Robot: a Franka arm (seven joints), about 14 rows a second.
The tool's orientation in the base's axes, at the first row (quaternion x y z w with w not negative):
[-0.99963, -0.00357, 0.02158, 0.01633]
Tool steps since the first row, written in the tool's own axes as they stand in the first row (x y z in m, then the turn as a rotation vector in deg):
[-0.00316, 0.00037, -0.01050, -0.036, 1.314, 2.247]
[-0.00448, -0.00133, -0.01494, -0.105, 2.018, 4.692]
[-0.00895, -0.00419, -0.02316, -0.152, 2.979, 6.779]
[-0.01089, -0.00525, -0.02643, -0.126, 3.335, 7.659]
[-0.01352, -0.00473, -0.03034, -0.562, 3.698, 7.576]
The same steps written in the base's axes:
[-0.00270, -0.00074, 0.01061, -0.125, -1.241, -2.285]
[-0.00384, 0.00081, 0.01515, -0.295, -1.865, -4.747]
[-0.00797, 0.00336, 0.02365, -0.426, -2.758, -6.860]
[-0.00977, 0.00430, 0.02703, -0.436, -3.085, -7.752]
[-0.01222, 0.00364, 0.03103, -0.865, -3.454, -7.662]

